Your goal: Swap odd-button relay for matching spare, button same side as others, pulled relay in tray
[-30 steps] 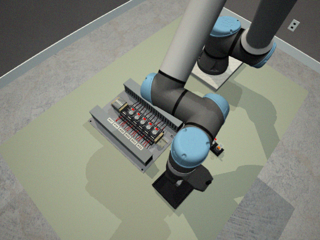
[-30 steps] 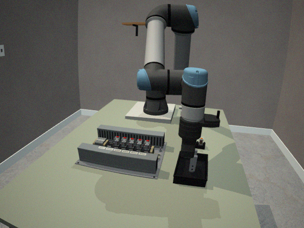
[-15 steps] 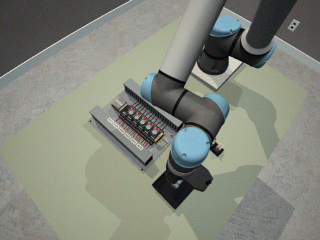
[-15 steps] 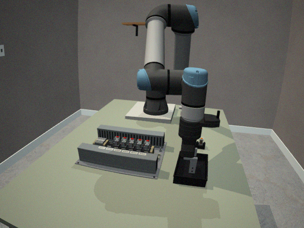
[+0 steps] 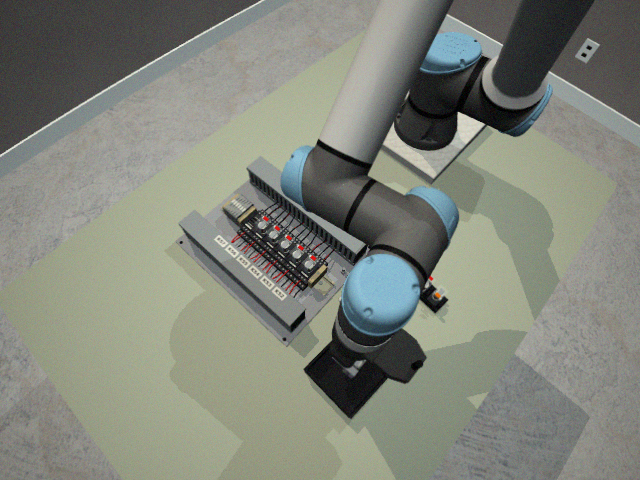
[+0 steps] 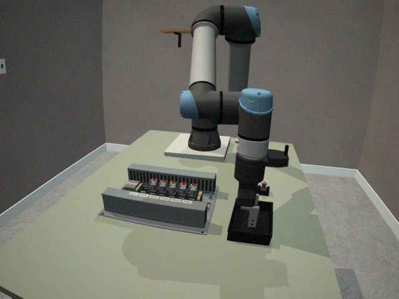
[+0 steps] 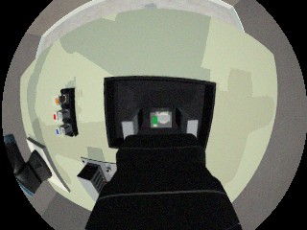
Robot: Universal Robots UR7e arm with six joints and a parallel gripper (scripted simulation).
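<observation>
Right now my hand is 10 mm above the green-button relay. From my hand the other things lie so: orange-button relay (200 mm behind, 10 mm to the left, 10 mm below); black tray (20 mm below); black spare holder (190 mm behind, 30 mm below, 20 mm to the right).
</observation>
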